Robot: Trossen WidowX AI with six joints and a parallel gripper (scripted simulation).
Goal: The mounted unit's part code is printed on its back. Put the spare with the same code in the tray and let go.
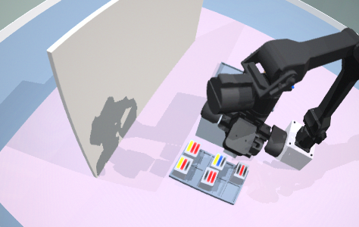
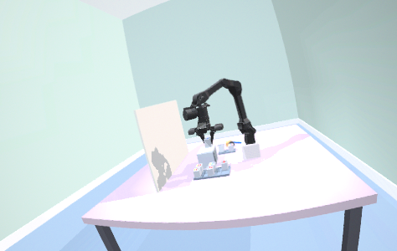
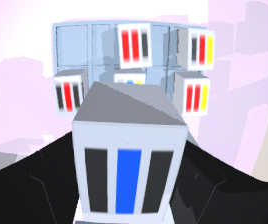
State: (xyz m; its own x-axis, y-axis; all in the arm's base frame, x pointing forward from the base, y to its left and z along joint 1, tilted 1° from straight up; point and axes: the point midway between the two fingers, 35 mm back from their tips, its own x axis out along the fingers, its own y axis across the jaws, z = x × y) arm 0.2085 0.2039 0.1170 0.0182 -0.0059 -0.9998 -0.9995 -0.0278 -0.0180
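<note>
Right now my gripper tip is 13 cm short of the shallow grey tray, 37 cm to the left of it and 17 cm above it. Round my gripper tip: spare rack 1 cm ahead, 1 cm to the left, 17 cm below; mounted unit 7 cm ahead, 16 cm to the right, 12 cm below; spare block 2 cm above.
</note>
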